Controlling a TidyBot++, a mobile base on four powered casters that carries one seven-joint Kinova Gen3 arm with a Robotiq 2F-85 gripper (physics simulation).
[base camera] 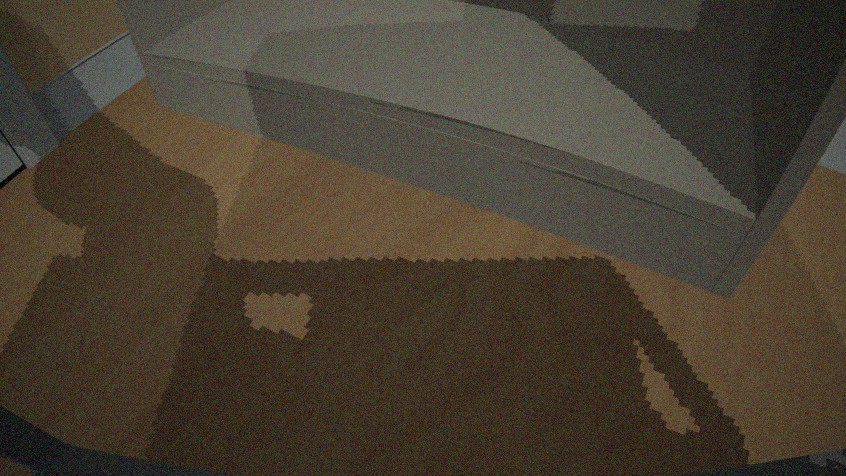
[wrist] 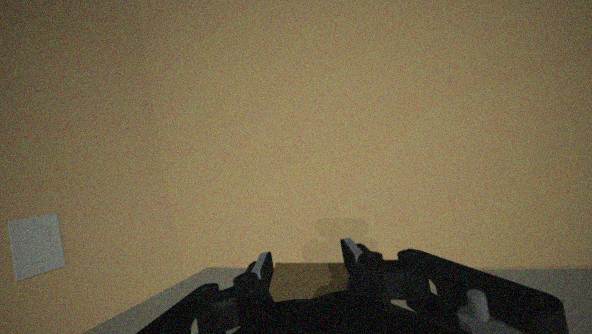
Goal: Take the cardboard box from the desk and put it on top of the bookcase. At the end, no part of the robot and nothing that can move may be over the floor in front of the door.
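Frame: origin at the arm's base, x back, y right, z up, level; metres.
Seen in the pictures: gripper, fingertip midpoint: (wrist: 307,259).
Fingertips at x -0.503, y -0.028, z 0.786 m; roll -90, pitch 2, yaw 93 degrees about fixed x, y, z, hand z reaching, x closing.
Note:
Pixels of each thing's middle, then the offset from my fingertips to it. "pt": a spot on its surface instead. Level surfaces: height alone.
- cardboard box, surface spot: (wrist: 306,281) pt dx +0.024, dy -0.002, dz -0.004 m
- pale switch plate, body centre: (wrist: 38,244) dx -0.253, dy -0.547, dz +0.038 m
- wooden floor, its level: dz -1.182 m
The cardboard box (wrist: 306,281) is brown and shows between the fingertips in the wrist view, partly in shadow; the dark gripper body hides its near part. My gripper (wrist: 307,259) is shut on it. The grey top of the bookcase (wrist: 172,294) spreads behind and to both sides of the fingers, against the wall. Whether the box touches this top cannot be told. In the base camera the bookcase (base camera: 473,168) shows its grey base board and lowest shelf, standing at an angle ahead. The desk does not show in either view.
The orange wall (wrist: 300,125) rises behind the bookcase, with a pale switch plate (wrist: 37,247) at left. In the base camera, a white baseboard (base camera: 112,79) and a pale panel (base camera: 8,159), possibly the door, stand at left. Shadows lie on the wooden floor (base camera: 366,207).

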